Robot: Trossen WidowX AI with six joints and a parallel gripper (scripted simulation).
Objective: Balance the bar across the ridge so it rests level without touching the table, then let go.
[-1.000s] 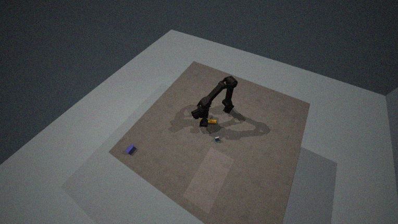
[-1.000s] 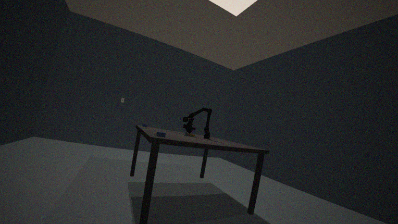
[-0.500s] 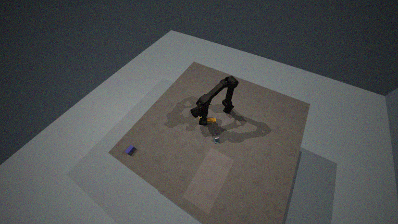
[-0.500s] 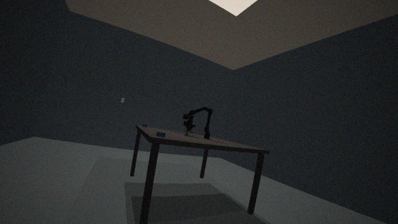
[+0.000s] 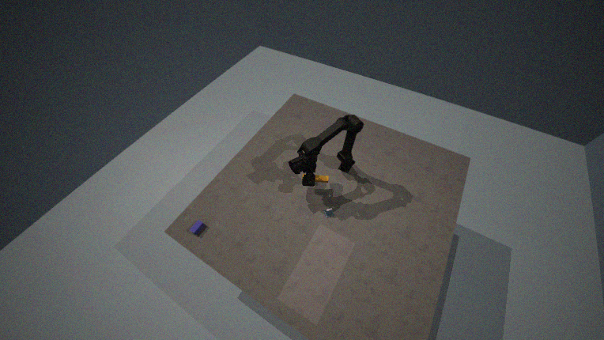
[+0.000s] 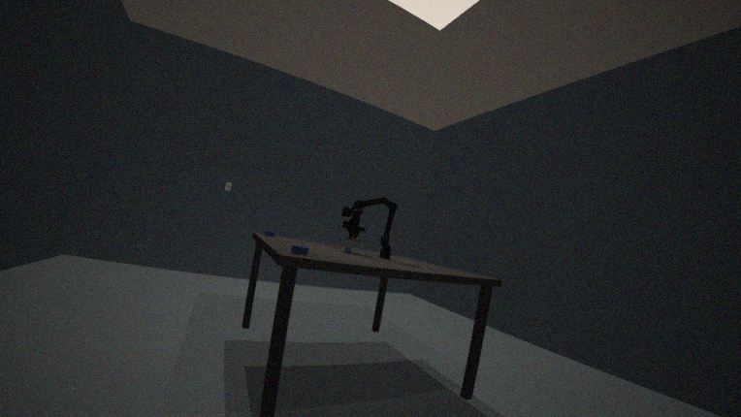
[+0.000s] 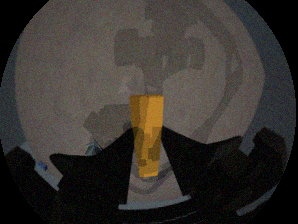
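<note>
Right now the orange bar is 1 cm behind my gripper tip and 3 cm to the left of it. The rest, counted from my gripper tip: purple block 52 cm ahead, 38 cm to the right, 7 cm below.
</note>
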